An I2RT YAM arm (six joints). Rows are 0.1 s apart.
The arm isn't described. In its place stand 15 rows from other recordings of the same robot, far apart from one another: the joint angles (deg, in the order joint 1, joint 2, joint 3, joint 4, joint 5, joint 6), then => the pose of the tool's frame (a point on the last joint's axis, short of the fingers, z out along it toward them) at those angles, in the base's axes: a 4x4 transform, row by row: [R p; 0 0 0 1], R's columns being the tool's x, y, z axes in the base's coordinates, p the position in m.
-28.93 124.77 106.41 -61.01 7.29 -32.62 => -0.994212 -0.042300 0.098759 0.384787; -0.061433 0.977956 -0.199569 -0.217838; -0.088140 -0.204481 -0.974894 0.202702; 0 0 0 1
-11.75 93.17 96.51 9.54 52.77 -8.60 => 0.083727 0.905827 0.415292 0.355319; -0.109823 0.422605 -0.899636 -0.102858; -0.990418 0.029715 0.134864 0.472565; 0 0 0 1
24.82 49.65 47.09 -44.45 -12.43 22.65 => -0.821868 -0.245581 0.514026 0.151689; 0.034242 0.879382 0.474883 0.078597; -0.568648 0.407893 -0.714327 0.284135; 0 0 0 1
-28.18 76.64 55.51 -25.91 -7.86 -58.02 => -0.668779 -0.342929 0.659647 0.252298; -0.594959 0.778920 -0.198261 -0.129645; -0.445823 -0.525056 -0.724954 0.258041; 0 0 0 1
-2.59 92.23 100.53 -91.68 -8.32 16.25 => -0.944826 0.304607 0.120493 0.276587; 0.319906 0.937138 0.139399 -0.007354; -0.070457 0.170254 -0.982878 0.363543; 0 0 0 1
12.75 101.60 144.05 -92.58 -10.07 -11.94 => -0.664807 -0.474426 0.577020 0.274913; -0.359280 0.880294 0.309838 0.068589; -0.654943 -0.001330 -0.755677 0.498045; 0 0 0 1
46.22 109.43 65.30 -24.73 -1.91 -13.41 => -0.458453 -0.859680 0.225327 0.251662; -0.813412 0.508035 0.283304 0.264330; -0.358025 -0.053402 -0.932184 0.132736; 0 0 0 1
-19.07 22.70 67.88 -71.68 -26.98 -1.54 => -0.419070 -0.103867 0.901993 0.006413; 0.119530 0.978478 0.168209 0.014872; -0.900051 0.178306 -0.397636 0.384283; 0 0 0 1
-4.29 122.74 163.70 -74.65 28.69 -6.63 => -0.603012 0.396978 0.691943 0.393629; -0.056332 0.844032 -0.533325 -0.046666; -0.795741 -0.360580 -0.486599 0.483105; 0 0 0 1
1.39 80.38 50.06 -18.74 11.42 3.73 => -0.746683 0.154830 0.646909 0.289101; 0.045667 0.982171 -0.182361 -0.000036; -0.663610 -0.106623 -0.740441 0.219641; 0 0 0 1
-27.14 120.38 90.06 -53.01 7.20 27.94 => -0.562727 0.825397 0.045374 0.361032; 0.810825 0.561813 -0.164100 -0.190081; -0.160939 -0.055553 -0.985400 0.160783; 0 0 0 1
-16.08 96.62 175.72 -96.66 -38.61 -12.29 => -0.207643 -0.408794 0.888691 0.135793; -0.113249 0.912429 0.393253 -0.016024; -0.971627 -0.018987 -0.235755 0.596946; 0 0 0 1
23.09 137.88 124.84 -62.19 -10.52 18.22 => -0.978844 -0.128808 0.158971 0.453558; -0.083128 0.960312 0.266253 0.200432; -0.186958 0.247405 -0.950704 0.188336; 0 0 0 1
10.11 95.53 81.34 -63.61 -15.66 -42.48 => -0.557593 -0.815904 0.152938 0.313891; -0.759944 0.575856 0.301456 0.065730; -0.334029 0.051865 -0.941135 0.268550; 0 0 0 1
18.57 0.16 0.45 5.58 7.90 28.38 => -0.003035 -0.209581 0.977787 0.105244; 0.495645 0.848920 0.183498 0.030196; -0.868520 0.485192 0.101301 0.186652; 0 0 0 1
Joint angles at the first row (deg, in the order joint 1, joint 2, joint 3, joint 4, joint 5, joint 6):
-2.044 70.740 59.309 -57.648 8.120 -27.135
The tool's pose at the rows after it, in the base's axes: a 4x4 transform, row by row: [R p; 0 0 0 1], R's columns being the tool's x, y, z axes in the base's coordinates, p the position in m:
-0.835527 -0.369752 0.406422 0.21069; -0.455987 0.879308 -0.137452 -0.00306; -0.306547 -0.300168 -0.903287 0.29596; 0 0 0 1
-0.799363 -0.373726 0.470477 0.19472; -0.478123 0.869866 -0.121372 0.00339; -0.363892 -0.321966 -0.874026 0.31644; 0 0 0 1
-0.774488 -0.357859 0.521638 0.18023; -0.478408 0.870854 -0.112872 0.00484; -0.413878 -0.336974 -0.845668 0.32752; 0 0 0 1
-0.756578 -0.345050 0.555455 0.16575; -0.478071 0.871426 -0.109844 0.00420; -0.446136 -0.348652 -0.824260 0.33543; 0 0 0 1
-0.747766 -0.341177 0.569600 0.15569; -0.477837 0.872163 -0.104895 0.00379; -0.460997 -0.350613 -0.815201 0.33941; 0 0 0 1
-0.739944 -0.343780 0.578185 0.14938; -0.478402 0.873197 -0.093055 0.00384; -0.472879 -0.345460 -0.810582 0.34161; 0 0 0 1
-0.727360 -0.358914 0.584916 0.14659; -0.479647 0.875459 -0.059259 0.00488; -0.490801 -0.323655 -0.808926 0.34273; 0 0 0 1
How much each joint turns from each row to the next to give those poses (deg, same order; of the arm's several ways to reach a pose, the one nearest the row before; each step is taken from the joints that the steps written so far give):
2.579 -3.759 2.842 -3.366 0.000 0.218
1.946 -4.130 1.749 -2.033 0.022 0.328
0.655 -3.738 0.129 -0.545 -0.022 0.503
0.044 -3.367 0.000 -1.049 -0.044 0.000
0.000 -2.119 0.002 -1.137 -0.240 0.000
-0.001 -1.312 -0.001 -0.722 -0.657 -0.023
0.002 -0.634 0.001 -0.176 -1.922 -0.020

